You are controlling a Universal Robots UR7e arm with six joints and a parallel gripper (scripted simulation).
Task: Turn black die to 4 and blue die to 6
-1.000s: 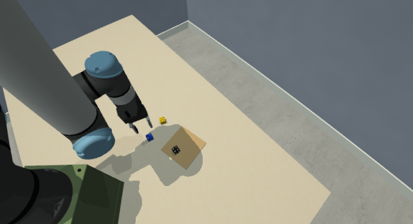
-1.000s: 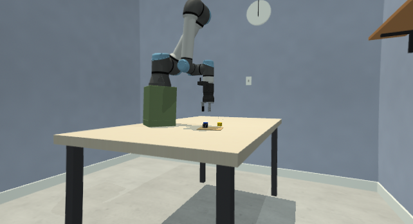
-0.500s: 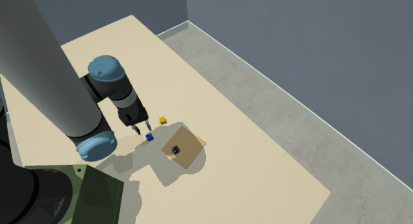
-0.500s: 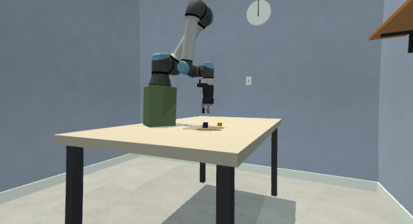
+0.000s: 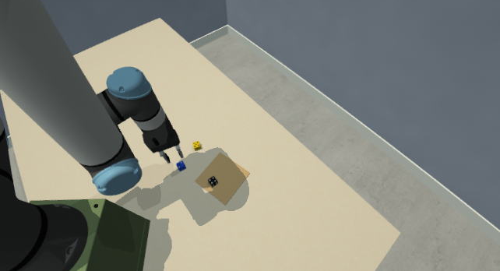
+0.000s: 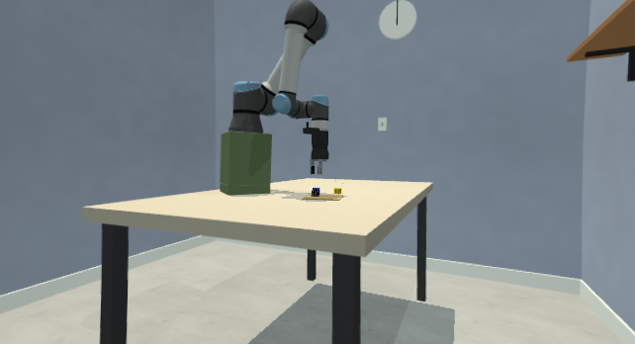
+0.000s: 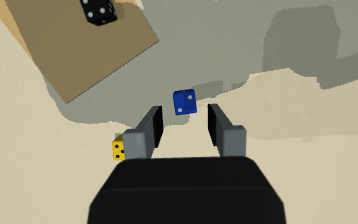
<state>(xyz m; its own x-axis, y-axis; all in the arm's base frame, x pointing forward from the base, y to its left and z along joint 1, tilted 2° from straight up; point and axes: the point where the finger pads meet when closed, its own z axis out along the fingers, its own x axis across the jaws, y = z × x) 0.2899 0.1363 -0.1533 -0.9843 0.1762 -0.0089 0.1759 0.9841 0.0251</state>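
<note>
Right now my hand is 9 cm above the blue die. Round my hand: tan mat 12 cm to the right, 10 cm below, 10 cm ahead; then yellow die 9 cm below, 9 cm ahead, 4 cm to the left; then black die 12 cm to the right, 9 cm below, 7 cm ahead.
</note>
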